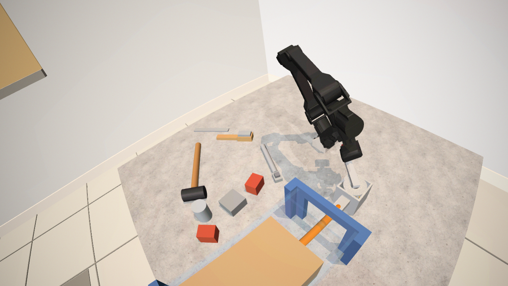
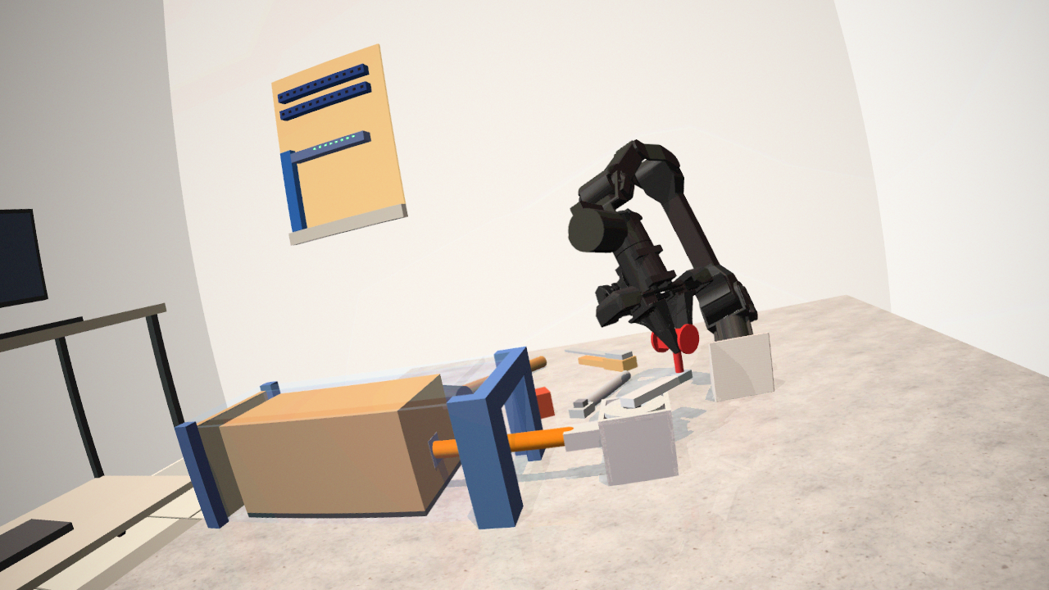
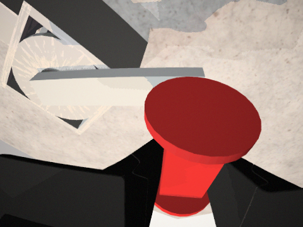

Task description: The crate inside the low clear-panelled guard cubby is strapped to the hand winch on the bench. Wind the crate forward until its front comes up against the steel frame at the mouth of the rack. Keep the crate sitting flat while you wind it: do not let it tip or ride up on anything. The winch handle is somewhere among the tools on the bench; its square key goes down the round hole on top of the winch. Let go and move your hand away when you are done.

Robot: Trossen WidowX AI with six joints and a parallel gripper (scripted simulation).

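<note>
My gripper tip is now 3 cm short of the crank handle, 3 cm above it and 2 cm to the right of it. Also, from my gripper tip: blue steel frame: 23 cm ahead, 8 cm to the left, 3 cm below; red knob: 1 cm to the right, 1 cm ahead; grey winch: 10 cm below, 6 cm to the left, 6 cm ahead.
</note>
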